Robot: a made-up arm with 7 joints.
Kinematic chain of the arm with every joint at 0, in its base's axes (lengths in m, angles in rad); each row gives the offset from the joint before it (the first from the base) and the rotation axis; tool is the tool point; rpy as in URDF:
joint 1: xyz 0 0 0.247 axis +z
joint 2: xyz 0 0 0 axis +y
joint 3: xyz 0 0 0.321 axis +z
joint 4: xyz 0.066 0 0 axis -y
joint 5: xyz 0.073 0 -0.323 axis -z
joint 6: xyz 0 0 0 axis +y
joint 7: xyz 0.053 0 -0.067 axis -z
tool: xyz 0 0 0 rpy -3.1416 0 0
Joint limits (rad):
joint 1: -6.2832..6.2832
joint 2: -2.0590..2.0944
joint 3: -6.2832..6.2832
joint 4: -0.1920..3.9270
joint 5: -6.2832..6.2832
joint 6: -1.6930..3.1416
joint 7: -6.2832..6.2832
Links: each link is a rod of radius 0.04 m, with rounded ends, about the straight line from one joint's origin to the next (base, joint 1, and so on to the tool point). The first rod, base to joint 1, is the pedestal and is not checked.
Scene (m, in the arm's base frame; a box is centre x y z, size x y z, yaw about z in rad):
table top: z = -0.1
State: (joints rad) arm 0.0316 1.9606 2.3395 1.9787 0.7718 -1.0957 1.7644
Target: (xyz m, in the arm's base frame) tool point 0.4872 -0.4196 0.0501
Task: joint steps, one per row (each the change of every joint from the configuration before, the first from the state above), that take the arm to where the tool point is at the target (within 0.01 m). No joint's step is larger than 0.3 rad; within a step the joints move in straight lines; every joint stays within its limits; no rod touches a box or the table.
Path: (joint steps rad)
1: -0.2440 0.0240 0.0410 0.0975 -0.0386 0.0221 0.0000
2: -0.2440 0.0240 0.0409 0.0975 -0.0385 0.0220 0.0000
3: -0.2440 0.0240 0.0410 0.0975 -0.0386 0.0221 0.0000
4: -0.2440 0.0240 0.0410 0.0976 -0.0385 0.0221 0.0000

